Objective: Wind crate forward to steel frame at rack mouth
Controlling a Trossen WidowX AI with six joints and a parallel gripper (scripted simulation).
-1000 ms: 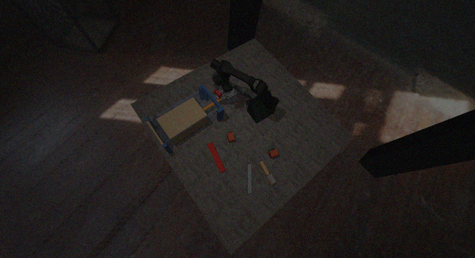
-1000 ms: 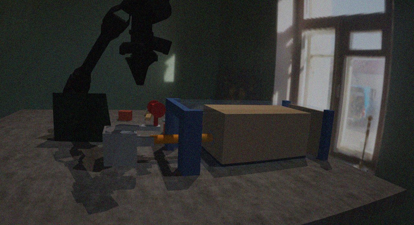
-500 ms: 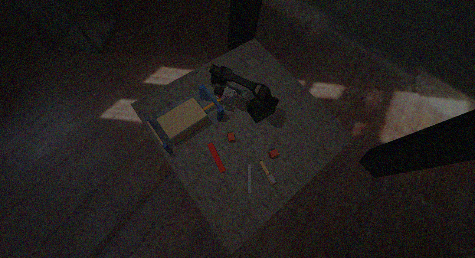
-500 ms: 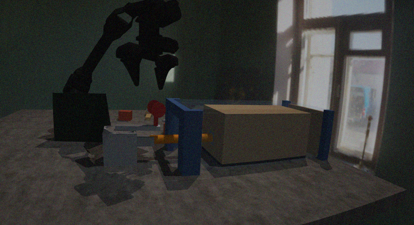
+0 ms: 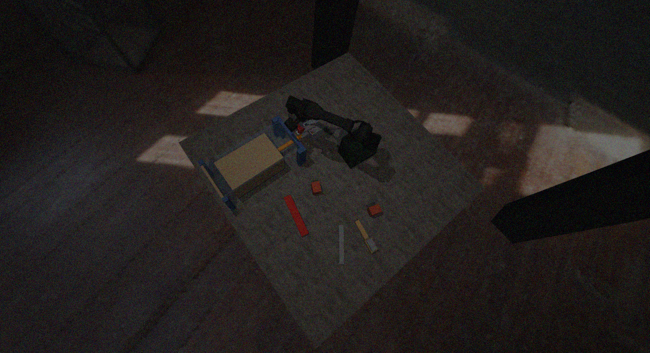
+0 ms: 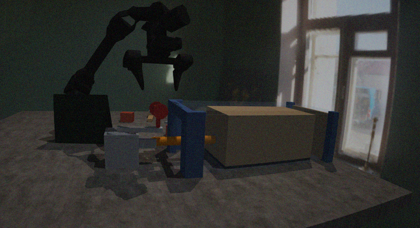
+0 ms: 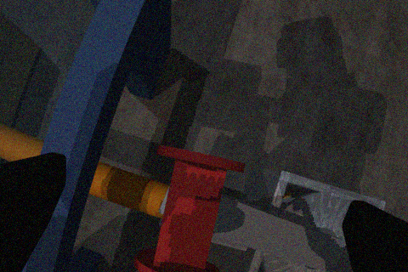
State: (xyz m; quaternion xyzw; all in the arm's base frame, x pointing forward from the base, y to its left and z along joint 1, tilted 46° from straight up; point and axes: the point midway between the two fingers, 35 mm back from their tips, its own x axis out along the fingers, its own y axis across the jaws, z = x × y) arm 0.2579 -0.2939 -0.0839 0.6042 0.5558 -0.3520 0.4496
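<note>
My gripper tip is now 20 mm to the right of the red knob and 70 mm above it. The rest, counted from my gripper tip: crank handle: 40 mm behind, 20 mm to the left, 100 mm below; then blue frame: 60 mm ahead, 20 mm to the left, 100 mm below; then grey winch: 120 mm behind, 20 mm to the left, 170 mm below.
</note>
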